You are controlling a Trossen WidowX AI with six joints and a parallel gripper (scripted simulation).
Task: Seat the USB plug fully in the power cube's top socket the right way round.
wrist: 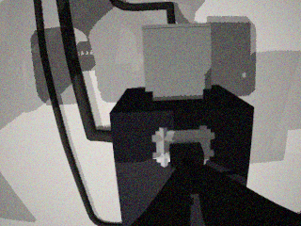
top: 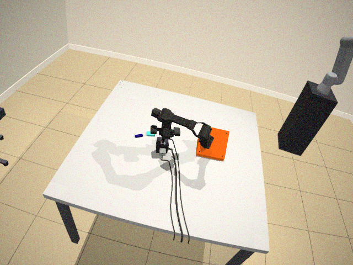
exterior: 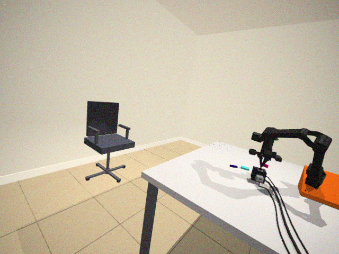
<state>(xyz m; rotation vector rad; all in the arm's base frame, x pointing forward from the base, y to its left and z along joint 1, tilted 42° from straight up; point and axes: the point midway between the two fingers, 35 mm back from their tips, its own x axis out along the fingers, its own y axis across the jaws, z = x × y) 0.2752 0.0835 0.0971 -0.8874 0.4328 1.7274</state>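
My gripper tip is 2 cm above the USB plug. Round my gripper tip: cyan block (12 cm to the right, 12 cm ahead, 10 cm below); then magenta block (36 cm to the right, 9 cm below, 4 cm ahead).
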